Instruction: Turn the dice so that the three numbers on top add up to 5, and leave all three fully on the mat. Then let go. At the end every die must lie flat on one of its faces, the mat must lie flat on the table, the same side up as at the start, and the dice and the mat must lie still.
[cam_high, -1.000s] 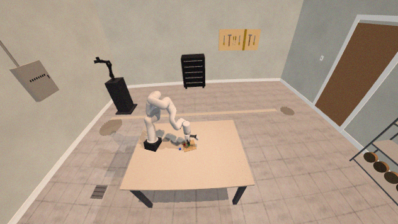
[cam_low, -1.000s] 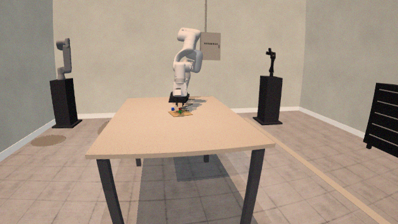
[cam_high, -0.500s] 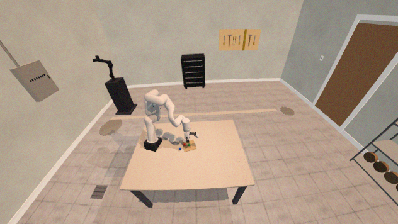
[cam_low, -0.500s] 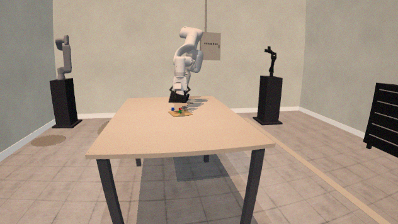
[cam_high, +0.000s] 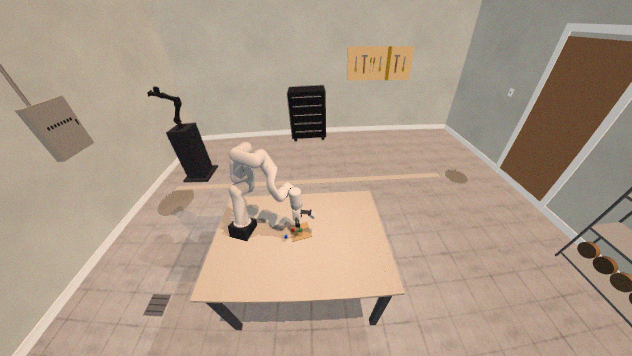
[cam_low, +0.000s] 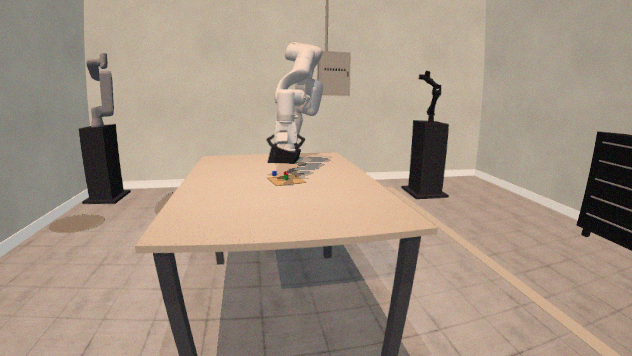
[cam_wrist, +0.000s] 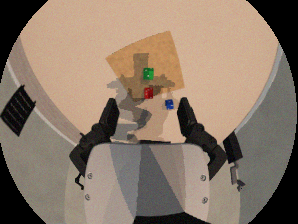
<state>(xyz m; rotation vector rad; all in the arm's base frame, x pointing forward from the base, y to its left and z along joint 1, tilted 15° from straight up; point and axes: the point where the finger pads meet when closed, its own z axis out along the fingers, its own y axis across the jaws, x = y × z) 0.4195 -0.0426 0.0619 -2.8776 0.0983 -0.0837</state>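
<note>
My hand is 100 mm past the blue die, 50 mm to the left of it and 110 mm above it. Round my hand: red die (50 mm behind, 100 mm below); green die (100 mm below); brown mat (110 mm below).
</note>
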